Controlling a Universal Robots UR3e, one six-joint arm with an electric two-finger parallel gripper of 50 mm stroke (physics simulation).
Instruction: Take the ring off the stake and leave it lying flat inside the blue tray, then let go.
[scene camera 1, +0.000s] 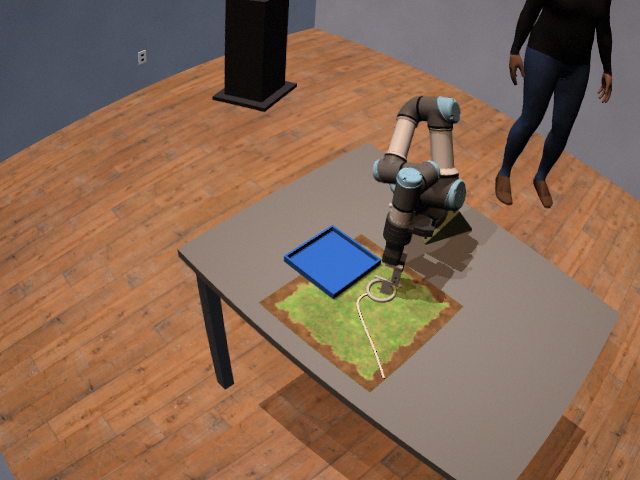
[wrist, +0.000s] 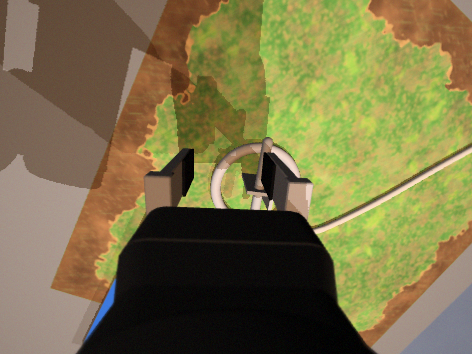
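Where they show: gripper, fingertip midpoint: (scene camera 1: 396, 276) (wrist: 228, 165); arm's base, origin of the base link: (scene camera 1: 430, 212).
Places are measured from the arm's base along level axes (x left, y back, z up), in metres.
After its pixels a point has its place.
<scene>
The pale ring (scene camera 1: 367, 290) @(x -0.062, y -0.348, z -0.047 m) (wrist: 216, 185) @(x -0.030, y -0.290, z -0.045 m) lies around the stake on the green mat, away from the tray. The stake (wrist: 260, 172) @(x -0.003, y -0.317, z -0.012 m) is a pale rod with a small grey block at its middle; in the wrist view it shows inside the ring's outline, its rounded tip over the ring's far edge. My gripper (scene camera 1: 395, 281) @(x -0.002, y -0.294, z -0.014 m) (wrist: 228, 165) @(x -0.002, y -0.294, z -0.014 m) is open and empty, above the ring. In the wrist view the right finger is close beside the stake and the left finger is left of the ring. The near part of the ring is hidden by the gripper body. The blue tray (scene camera 1: 309, 279) @(x -0.216, y -0.388, z -0.045 m) (wrist: 102, 312) @(x -0.173, y -0.202, z -0.033 m) is empty.
A pale cord (scene camera 1: 365, 322) @(x -0.023, y -0.448, z -0.054 m) (wrist: 390, 197) @(x -0.019, y -0.464, z -0.048 m) runs from beside the ring across the green and brown mat (scene camera 1: 330, 330) @(x -0.091, y -0.515, z -0.054 m) (wrist: 350, 90) @(x 0.069, y -0.390, z -0.054 m) to its edge. The tray stands by the mat's edge on the grey table (scene camera 1: 516, 320) @(x 0.389, y -0.251, z -0.054 m). A person stands behind the table.
</scene>
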